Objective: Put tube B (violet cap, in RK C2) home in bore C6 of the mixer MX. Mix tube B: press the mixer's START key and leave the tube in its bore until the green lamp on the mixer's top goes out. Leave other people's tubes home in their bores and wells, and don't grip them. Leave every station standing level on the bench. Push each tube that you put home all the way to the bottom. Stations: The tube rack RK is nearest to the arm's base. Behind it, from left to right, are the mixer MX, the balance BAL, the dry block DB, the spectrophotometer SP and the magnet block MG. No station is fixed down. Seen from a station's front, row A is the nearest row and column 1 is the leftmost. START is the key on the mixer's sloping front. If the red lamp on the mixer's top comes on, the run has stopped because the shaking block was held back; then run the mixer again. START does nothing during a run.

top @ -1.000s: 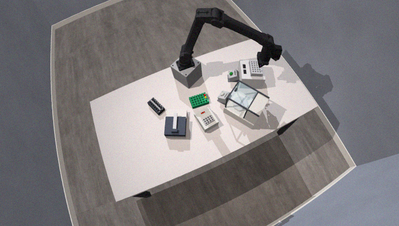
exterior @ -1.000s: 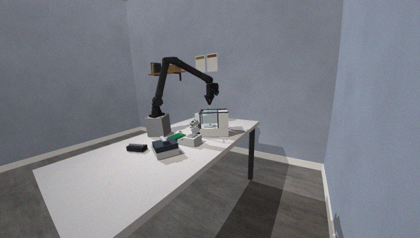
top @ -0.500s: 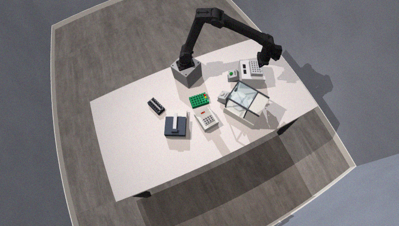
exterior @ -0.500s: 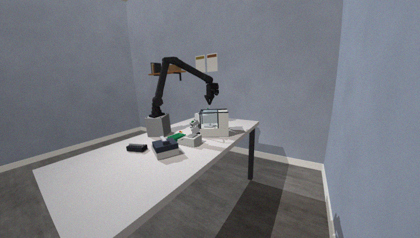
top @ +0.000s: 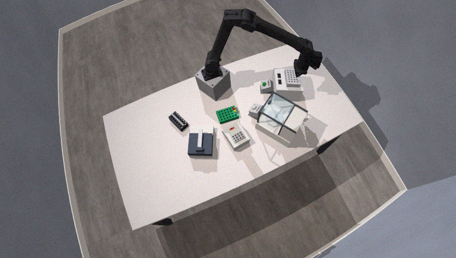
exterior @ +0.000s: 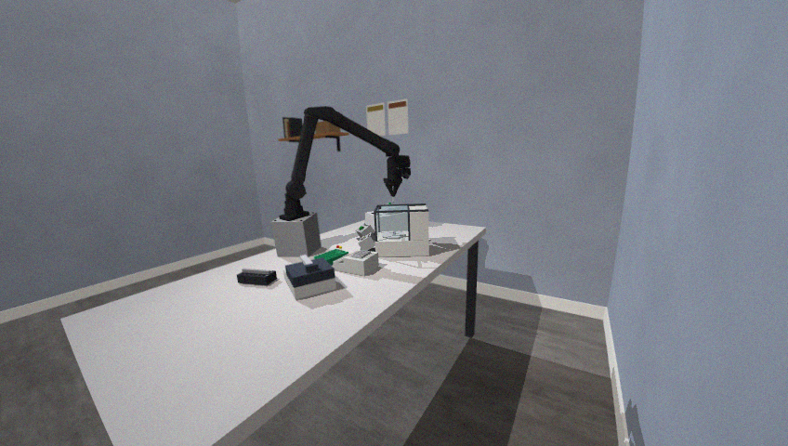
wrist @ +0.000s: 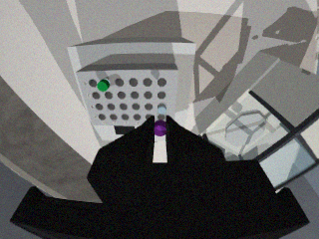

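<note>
My gripper is now 20 mm above the violet-capped tube B. Also, from my hand: green start key (110 mm behind, 160 mm to the right, 170 mm below); then grey bore block (40 mm behind, 10 mm to the left, 80 mm below); then red-capped tube (20 mm behind, 410 mm to the right, 210 mm below).
</note>
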